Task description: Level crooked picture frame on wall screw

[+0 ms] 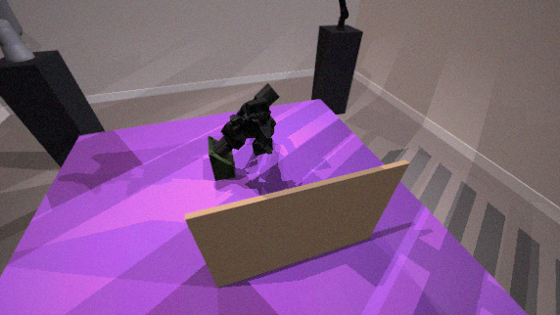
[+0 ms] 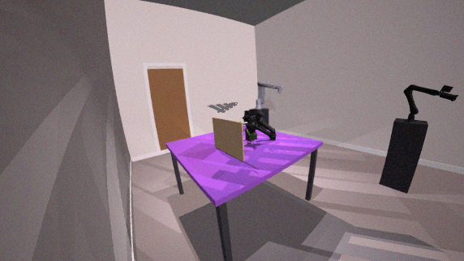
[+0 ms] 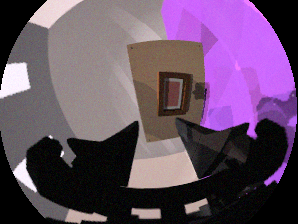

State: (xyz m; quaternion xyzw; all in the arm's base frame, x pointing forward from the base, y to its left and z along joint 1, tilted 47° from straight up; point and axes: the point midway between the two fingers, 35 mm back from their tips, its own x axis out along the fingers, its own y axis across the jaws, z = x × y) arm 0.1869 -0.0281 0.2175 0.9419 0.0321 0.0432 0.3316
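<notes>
My gripper tip is 19 cm short of the picture frame, 9 cm above it and 2 cm to the right of it. The rest, counted from my gripper tip: wall panel: 20 cm ahead, 11 cm below, 3 cm to the left.
</notes>
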